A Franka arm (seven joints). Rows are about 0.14 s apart.
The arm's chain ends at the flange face. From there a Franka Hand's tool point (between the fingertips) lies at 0.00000 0.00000 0.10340 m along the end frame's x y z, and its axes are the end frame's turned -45 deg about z.
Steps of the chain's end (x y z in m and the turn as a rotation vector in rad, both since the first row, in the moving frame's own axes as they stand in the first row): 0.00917, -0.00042, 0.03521, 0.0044, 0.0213, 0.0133; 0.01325, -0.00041, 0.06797, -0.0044, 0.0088, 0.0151; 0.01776, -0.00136, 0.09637, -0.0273, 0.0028, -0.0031; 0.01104, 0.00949, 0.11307, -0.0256, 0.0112, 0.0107; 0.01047, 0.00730, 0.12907, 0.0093, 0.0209, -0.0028; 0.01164, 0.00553, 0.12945, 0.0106, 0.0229, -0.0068
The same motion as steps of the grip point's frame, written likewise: 0.00865, 0.00744, 0.03519, -0.0120, 0.0182, 0.0133; 0.00997, 0.01005, 0.06796, -0.0093, 0.0031, 0.0151; 0.01173, 0.01380, 0.09633, -0.0213, -0.0173, -0.0031; 0.00003, 0.01720, 0.11303, -0.0260, -0.0102, 0.0107; 0.00445, 0.01341, 0.12904, -0.0082, 0.0214, -0.0028; 0.00677, 0.01303, 0.12942, -0.0087, 0.0237, -0.0068
